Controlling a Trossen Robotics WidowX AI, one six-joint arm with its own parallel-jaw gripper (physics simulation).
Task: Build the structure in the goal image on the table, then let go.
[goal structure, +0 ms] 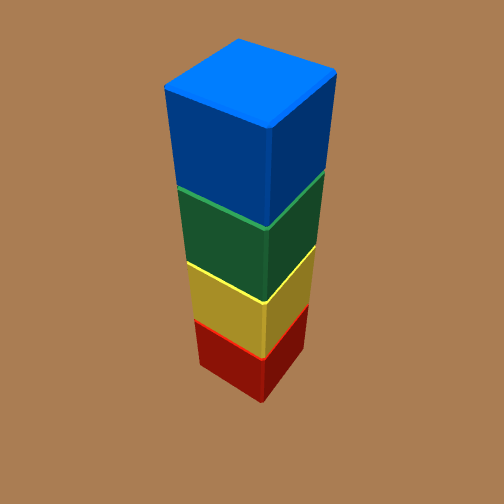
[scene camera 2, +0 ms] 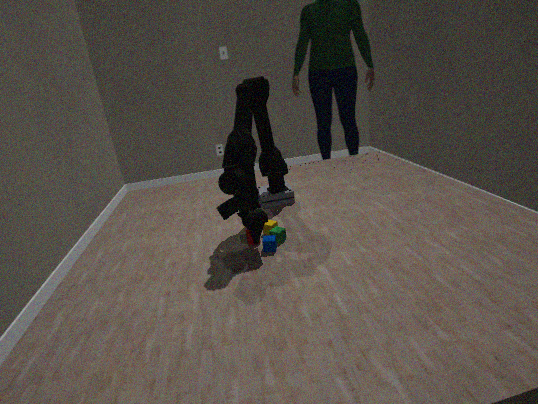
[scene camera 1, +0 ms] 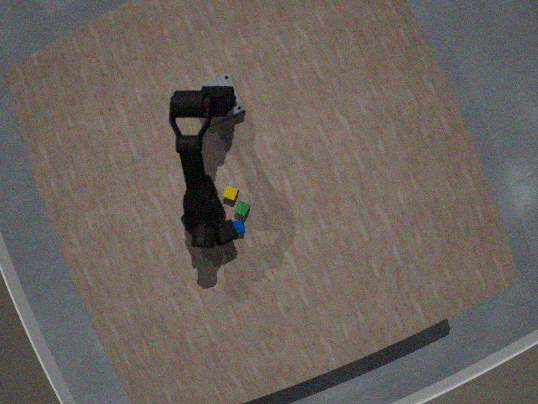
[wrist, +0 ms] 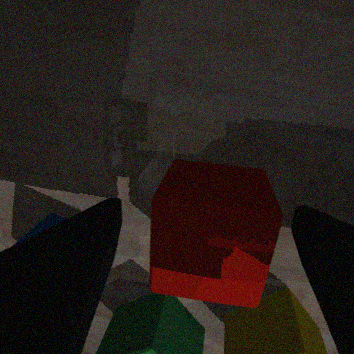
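Observation:
My gripper (scene camera 2: 256,242) (wrist: 208,213) is open low at the table, with its fingers on either side of a red cube (scene camera 1: 224,215) (scene camera 2: 250,238) (wrist: 210,225). Gaps show between the cube and both fingers in the wrist view. A blue cube (scene camera 1: 239,227) (scene camera 2: 269,244) (wrist: 46,226) lies outside one finger, which partly hides it in the wrist view; whether they touch cannot be told. A green cube (scene camera 1: 242,209) (scene camera 2: 278,235) (wrist: 160,325) and a yellow cube (scene camera 1: 230,193) (scene camera 2: 270,226) (wrist: 265,325) lie on the table beside the red one, apart from each other.
The arm's grey base plate (scene camera 1: 239,102) (scene camera 2: 285,197) stands on the wooden table (scene camera 1: 350,200) behind the cubes. A standing person (scene camera 2: 332,55) shows at the back in scene camera 2. Dark arm shadows fall around the cubes.

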